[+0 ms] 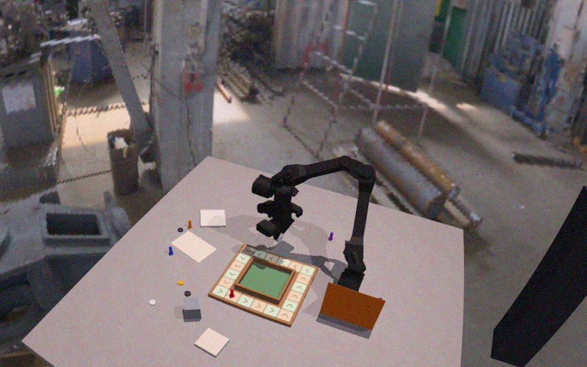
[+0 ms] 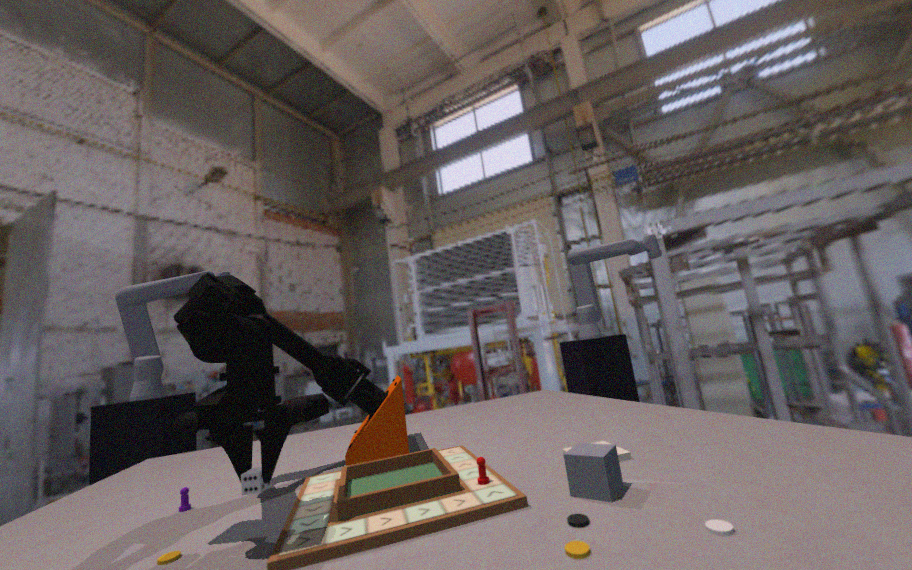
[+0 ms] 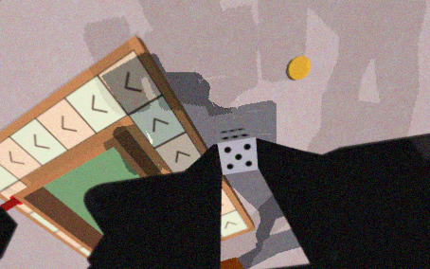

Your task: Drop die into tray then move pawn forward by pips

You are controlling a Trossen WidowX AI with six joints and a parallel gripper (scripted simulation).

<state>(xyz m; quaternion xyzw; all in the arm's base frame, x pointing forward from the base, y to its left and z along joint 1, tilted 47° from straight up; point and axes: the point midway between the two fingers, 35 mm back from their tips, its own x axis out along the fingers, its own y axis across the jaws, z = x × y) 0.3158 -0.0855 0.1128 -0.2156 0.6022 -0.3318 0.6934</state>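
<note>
My gripper tip is 29 cm to the right of the red pawn, 3 cm above it and 1 cm short of it. Also, from my gripper tip: green dice tray (17 cm to the left, 5 cm below, 5 cm behind); then die (right at my gripper tip); then purple pawn (17 cm to the right, 15 cm behind, 4 cm below).
</note>
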